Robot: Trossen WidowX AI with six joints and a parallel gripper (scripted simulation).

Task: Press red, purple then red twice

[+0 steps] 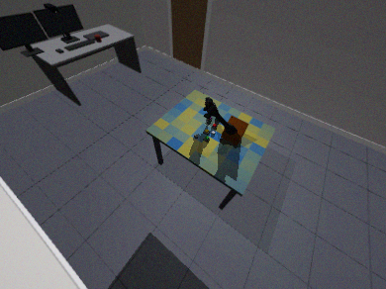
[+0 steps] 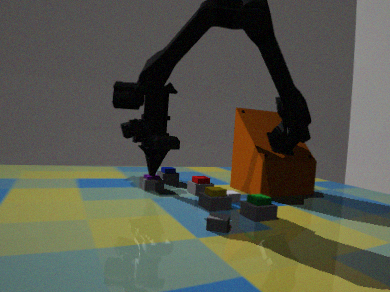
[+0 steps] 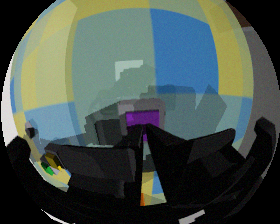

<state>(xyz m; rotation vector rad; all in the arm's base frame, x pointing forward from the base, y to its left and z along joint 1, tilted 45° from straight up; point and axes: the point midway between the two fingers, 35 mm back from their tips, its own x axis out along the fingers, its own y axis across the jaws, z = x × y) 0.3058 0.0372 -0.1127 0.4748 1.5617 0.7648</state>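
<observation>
The purple button is 1 cm below my gripper tip. Also, from my gripper tip: blue button: 6 cm behind, 9 cm to the right; red button: 11 cm behind, 5 cm to the left; yellow button: 10 cm behind, 17 cm to the left.
</observation>
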